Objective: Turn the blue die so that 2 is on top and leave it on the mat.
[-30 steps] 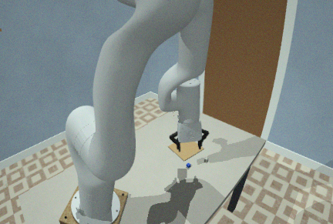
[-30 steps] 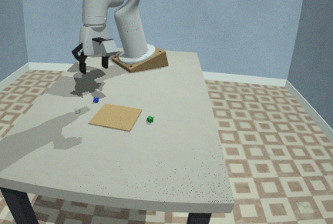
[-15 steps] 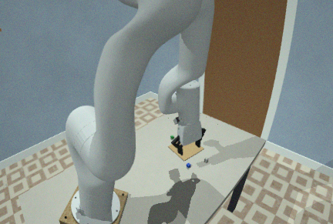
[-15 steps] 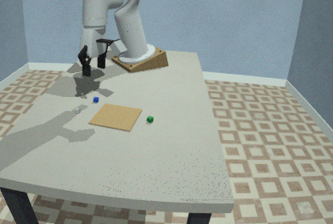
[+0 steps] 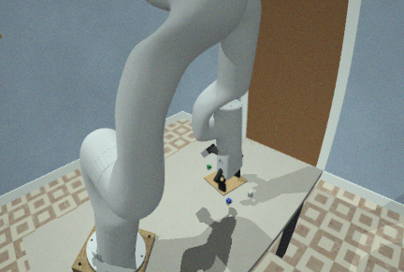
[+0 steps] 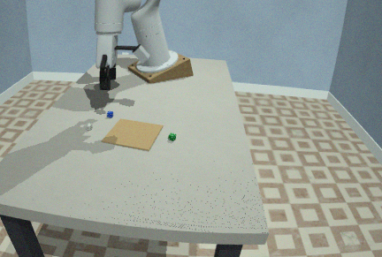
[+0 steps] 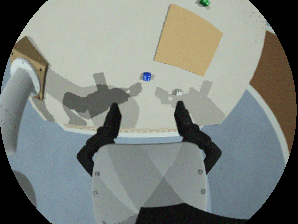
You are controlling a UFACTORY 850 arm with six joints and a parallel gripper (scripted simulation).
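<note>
The blue die is 11 cm below my hand. Also, from my hand: white die 11 cm below, 9 cm ahead, 3 cm to the right; then green die 22 cm to the left, 11 cm below, 9 cm ahead; then tan mat 12 cm below, 10 cm to the left, 9 cm ahead.
</note>
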